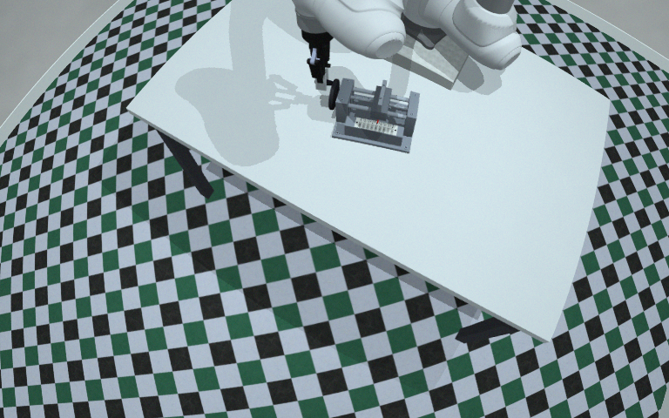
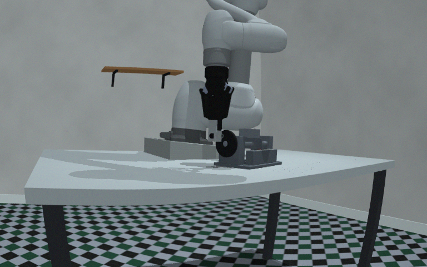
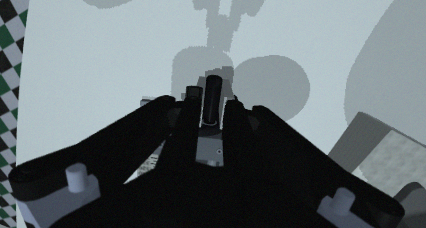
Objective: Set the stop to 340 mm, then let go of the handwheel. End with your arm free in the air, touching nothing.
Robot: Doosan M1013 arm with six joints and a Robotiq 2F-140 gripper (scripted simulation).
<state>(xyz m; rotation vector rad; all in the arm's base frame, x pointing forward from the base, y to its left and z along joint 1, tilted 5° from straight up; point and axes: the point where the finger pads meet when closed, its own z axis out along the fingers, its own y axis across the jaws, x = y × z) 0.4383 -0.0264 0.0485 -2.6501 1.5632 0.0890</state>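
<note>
Right now my hand is 15 cm to the right of the sliding stop block, 5 cm past it and 2 cm above it. From my hand the other things lie so: black handwheel: 2 cm to the left, 2 cm below, 1 cm behind.
</note>
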